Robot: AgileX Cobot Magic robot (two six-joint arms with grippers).
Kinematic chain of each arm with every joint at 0, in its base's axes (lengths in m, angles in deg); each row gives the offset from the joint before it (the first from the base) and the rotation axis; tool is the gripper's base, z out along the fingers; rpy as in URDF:
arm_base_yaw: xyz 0 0 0.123 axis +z
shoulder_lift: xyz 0 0 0 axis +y
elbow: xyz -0.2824 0 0.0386 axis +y
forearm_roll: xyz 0.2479 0 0.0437 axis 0.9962 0 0.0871
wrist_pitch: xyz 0 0 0 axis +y
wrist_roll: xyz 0.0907 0 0.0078 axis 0.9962 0 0.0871
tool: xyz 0 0 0 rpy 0 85 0
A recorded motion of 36 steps. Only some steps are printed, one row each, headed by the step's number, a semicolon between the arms.
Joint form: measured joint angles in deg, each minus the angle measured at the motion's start. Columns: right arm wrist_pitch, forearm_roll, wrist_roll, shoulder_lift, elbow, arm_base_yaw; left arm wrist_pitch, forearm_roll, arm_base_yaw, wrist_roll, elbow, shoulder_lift.
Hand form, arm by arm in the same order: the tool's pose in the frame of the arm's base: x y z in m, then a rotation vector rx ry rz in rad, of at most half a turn. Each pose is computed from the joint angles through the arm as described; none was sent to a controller.
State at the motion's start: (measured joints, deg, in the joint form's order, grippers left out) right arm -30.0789 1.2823 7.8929 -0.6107 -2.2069 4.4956; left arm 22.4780 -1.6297 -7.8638 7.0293 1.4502 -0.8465
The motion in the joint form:
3: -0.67 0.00 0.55 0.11 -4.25 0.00; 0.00 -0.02 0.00 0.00 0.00 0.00
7: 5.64 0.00 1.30 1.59 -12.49 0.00; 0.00 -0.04 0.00 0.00 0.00 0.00
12: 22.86 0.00 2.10 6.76 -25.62 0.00; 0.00 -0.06 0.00 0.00 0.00 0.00
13: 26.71 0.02 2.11 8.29 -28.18 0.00; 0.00 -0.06 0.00 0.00 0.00 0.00
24: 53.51 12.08 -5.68 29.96 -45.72 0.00; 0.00 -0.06 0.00 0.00 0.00 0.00
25: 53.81 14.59 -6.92 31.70 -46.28 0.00; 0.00 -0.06 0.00 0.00 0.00 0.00
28: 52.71 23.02 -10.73 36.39 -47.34 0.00; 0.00 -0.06 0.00 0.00 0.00 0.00
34: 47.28 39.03 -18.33 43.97 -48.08 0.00; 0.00 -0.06 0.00 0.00 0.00 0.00
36: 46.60 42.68 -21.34 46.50 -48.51 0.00; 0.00 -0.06 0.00 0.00 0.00 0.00
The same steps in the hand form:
3: 0.0250 0.0009 0.2942 0.0473 0.8261 0.2262; 0.0513 -0.0081 0.1701 0.2271 1.8727 -0.0386
7: 0.0153 0.0004 0.3298 0.0507 0.8183 0.2409; 0.0513 -0.0081 0.1701 0.2268 1.8727 -0.0389
12: 0.0132 0.0008 0.3745 0.0606 0.9802 0.2513; 0.0513 -0.0081 0.1701 0.2266 1.8727 -0.0393
13: 0.0151 0.0011 0.3819 0.0625 1.0295 0.2502; 0.0513 -0.0081 0.1701 0.2266 1.8727 -0.0393
24: 0.0835 0.0150 0.4165 0.0639 1.5666 0.3329; 0.0513 -0.0081 0.1701 0.2266 1.8727 -0.0393
25: 0.0910 0.0172 0.4167 0.0667 1.5900 0.3606; 0.0513 -0.0081 0.1701 0.2266 1.8727 -0.0393
28: 0.1122 0.0233 0.4175 0.0921 1.6222 0.4551; 0.0513 -0.0081 0.1701 0.2266 1.8727 -0.0393
34: 0.1495 0.0293 0.4160 0.1887 1.6158 0.6002; 0.0513 -0.0081 0.1701 0.2266 1.8727 -0.0393
36: 0.1617 0.0308 0.4135 0.1984 1.6317 0.6137; 0.0513 -0.0081 0.1701 0.2266 1.8727 -0.0393

